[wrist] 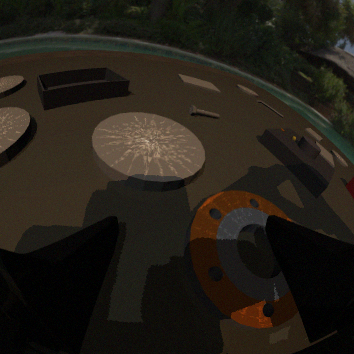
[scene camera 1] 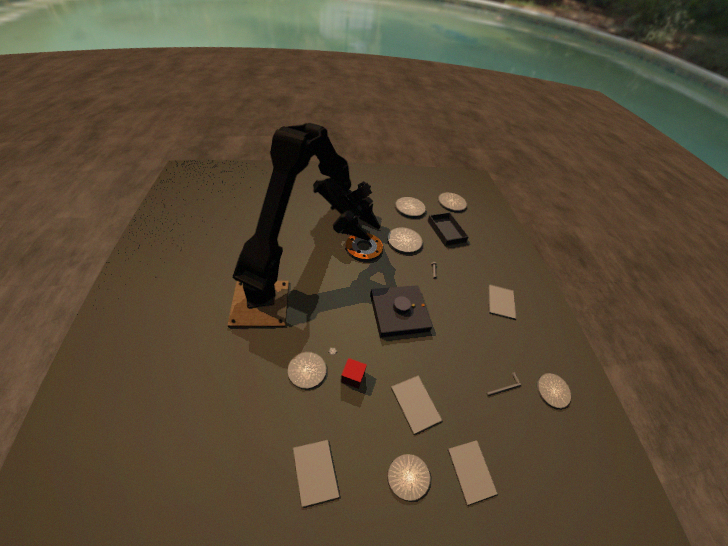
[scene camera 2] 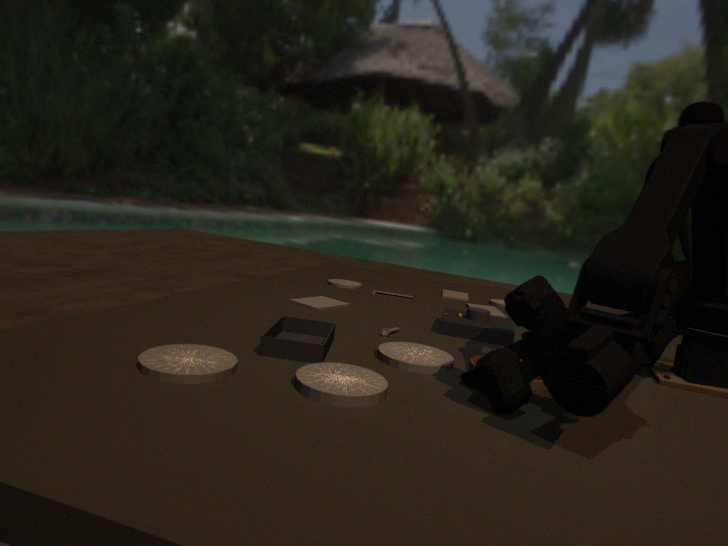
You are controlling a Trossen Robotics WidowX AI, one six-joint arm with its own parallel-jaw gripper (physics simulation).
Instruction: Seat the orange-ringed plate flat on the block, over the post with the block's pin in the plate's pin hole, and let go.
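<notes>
The orange-ringed plate [scene camera 1: 354, 251] [scene camera 2: 477, 359] [wrist: 204, 250] lies flat on the mat, apart from the block, its grey inner ring around a large hole. My gripper [scene camera 1: 373, 230] [wrist: 194, 224] is open and empty, low at the plate. In the wrist view the right finger covers the plate's right part, and the left finger is left of the plate. The dark block [scene camera 1: 391, 323] [scene camera 2: 470, 333] [wrist: 285, 145] bears a round post [scene camera 1: 402, 303] [scene camera 2: 477, 314] [wrist: 309, 147], with a small yellow pin [scene camera 1: 413, 305] [wrist: 294, 138] and an orange one [scene camera 1: 422, 305] [wrist: 283, 130] beside it. Finger contact cannot be told.
A pale disc [scene camera 1: 405, 240] [scene camera 2: 415, 356] [wrist: 149, 145] lies beside the plate. An open dark tray [scene camera 1: 432, 225] [scene camera 2: 294, 350] [wrist: 85, 96] and a bolt [scene camera 1: 434, 270] [wrist: 205, 112] are beyond. A red cube [scene camera 1: 354, 372], an L-shaped key [scene camera 1: 503, 389] and several pale tiles and discs lie around.
</notes>
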